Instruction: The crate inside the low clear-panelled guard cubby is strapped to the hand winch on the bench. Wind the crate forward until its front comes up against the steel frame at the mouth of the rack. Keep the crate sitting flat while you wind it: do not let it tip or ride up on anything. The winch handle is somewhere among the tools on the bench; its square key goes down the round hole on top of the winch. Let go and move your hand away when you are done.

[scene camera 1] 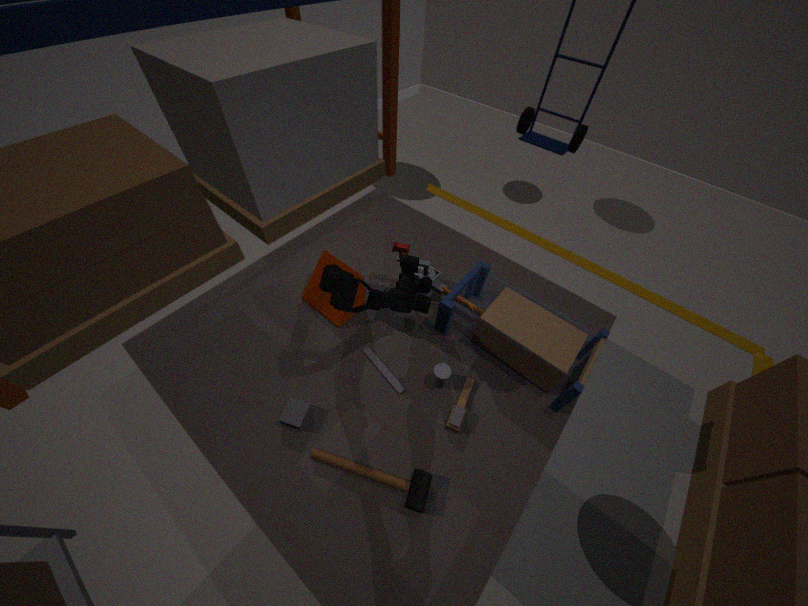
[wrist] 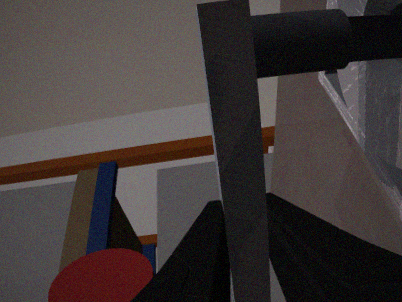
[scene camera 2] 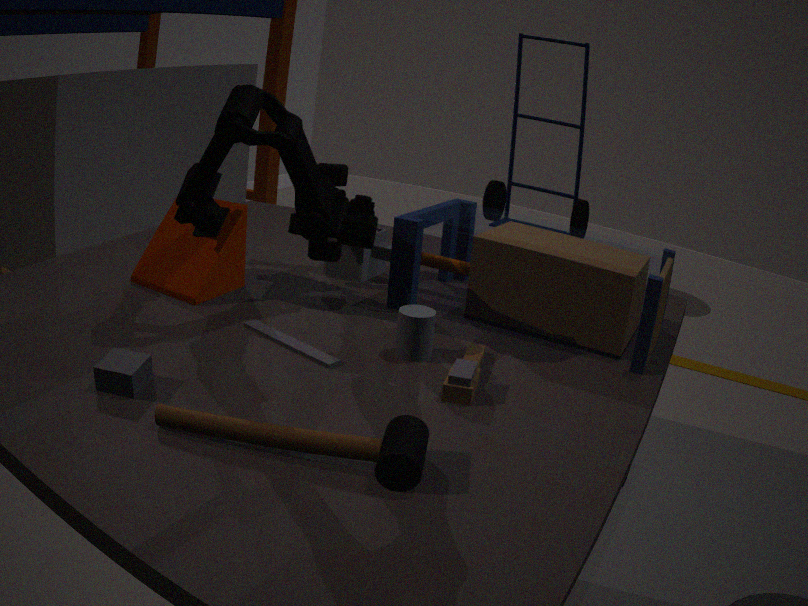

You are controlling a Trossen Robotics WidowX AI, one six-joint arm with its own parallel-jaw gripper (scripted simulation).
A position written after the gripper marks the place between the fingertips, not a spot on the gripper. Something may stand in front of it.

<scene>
In view: the gripper [scene camera 2: 334, 203], a mallet [scene camera 2: 400, 458] and a winch handle [wrist: 236, 50].
The mallet also shows in scene camera 1 [scene camera 1: 418, 488]. The gripper also shows in scene camera 1 [scene camera 1: 413, 260] and in the wrist view [wrist: 240, 209]. The wrist view misses the mallet: it is out of frame.
</scene>
